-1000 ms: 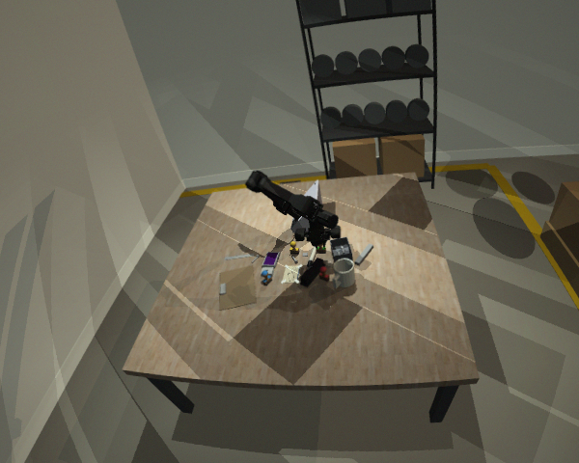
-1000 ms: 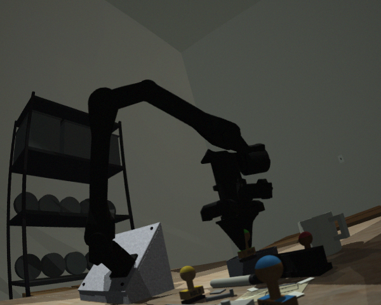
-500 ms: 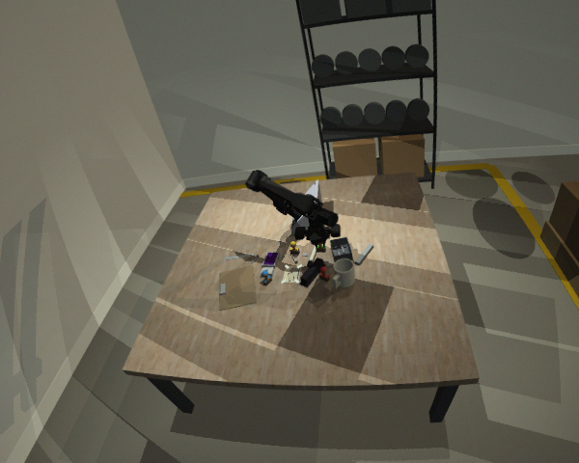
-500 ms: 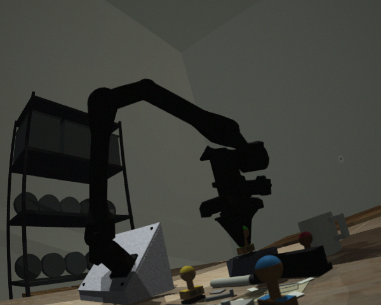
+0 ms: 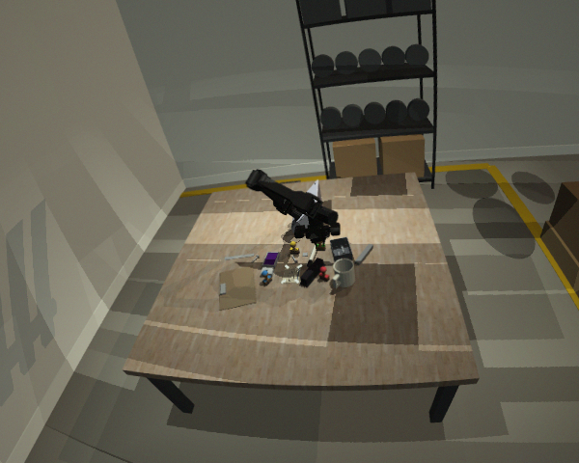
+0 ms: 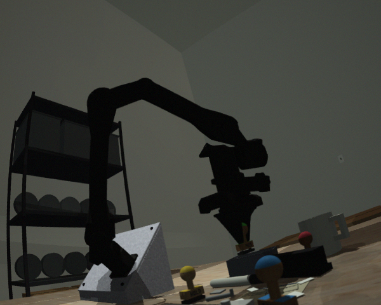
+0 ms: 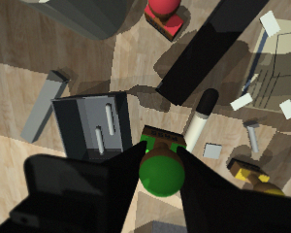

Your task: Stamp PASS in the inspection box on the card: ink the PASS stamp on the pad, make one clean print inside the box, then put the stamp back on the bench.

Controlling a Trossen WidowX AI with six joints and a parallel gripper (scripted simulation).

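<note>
The purple ink pad lies 23 cm to the right of my gripper tip, 7 cm below it and 1 cm behind it. From my gripper tip the other things lie so: green-knobbed stamp: right at my gripper tip; then dark box: 8 cm to the left, 7 cm below, 2 cm behind; then white marker: 7 cm below, 5 cm to the right.
</note>
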